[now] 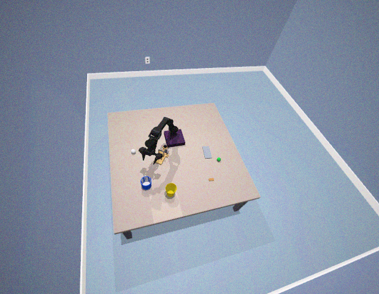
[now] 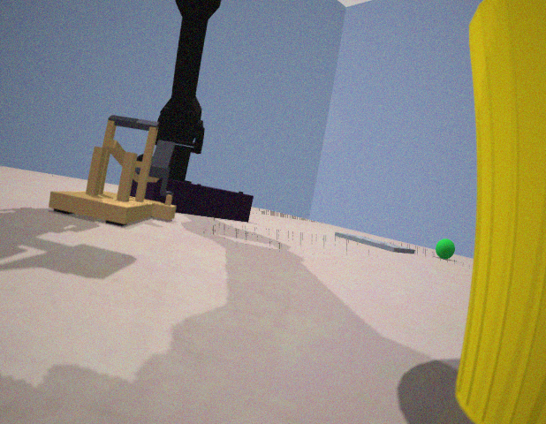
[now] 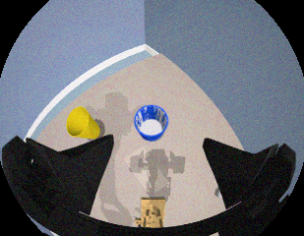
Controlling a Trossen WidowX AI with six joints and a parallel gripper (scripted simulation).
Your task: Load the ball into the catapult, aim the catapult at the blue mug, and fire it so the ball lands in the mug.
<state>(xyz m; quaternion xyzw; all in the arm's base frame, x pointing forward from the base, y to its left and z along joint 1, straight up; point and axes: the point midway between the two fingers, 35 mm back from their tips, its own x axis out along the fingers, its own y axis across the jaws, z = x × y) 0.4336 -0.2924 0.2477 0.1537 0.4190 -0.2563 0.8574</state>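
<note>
My gripper tip is 280 mm past the small black ball, 190 mm to the right of it and 210 mm above it. Round my gripper tip: wooden catapult: 220 mm behind, 170 mm to the left, 220 mm below; then blue mug: 80 mm ahead, 40 mm to the right, 240 mm below; then yellow cup: 190 mm ahead, 160 mm to the left, 240 mm below.
</note>
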